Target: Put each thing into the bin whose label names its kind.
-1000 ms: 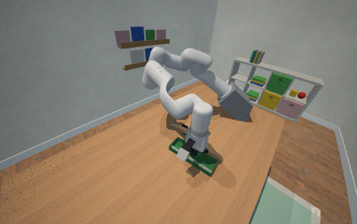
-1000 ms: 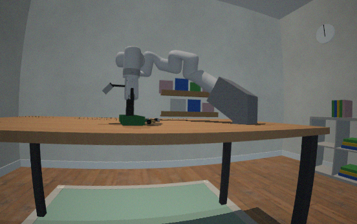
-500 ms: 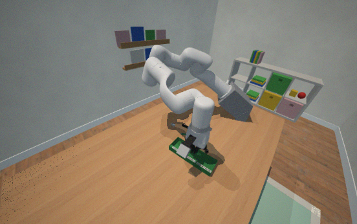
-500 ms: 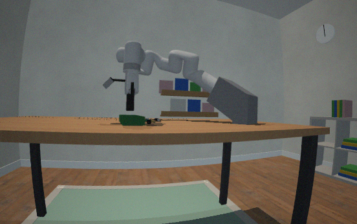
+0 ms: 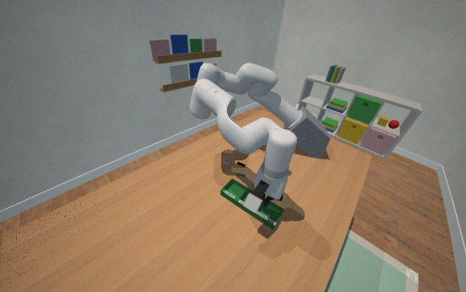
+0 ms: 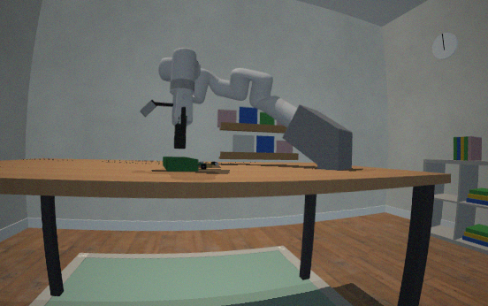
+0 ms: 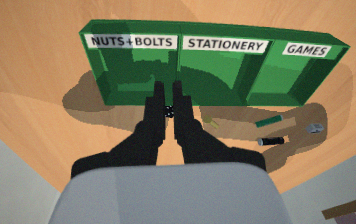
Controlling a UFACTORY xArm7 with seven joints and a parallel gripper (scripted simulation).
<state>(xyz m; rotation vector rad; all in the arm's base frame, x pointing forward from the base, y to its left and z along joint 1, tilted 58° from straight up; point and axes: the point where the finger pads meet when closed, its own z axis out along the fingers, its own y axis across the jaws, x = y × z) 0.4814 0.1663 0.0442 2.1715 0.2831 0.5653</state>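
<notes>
Now: hand 80 mm past the black die and 70 mm above it. Also, from my hand: yellow piece 110 mm behind, 80 mm below, 60 mm to the right; green battery 170 mm to the right, 110 mm behind, 80 mm below; black battery 200 mm to the right, 180 mm behind, 70 mm below.
</notes>
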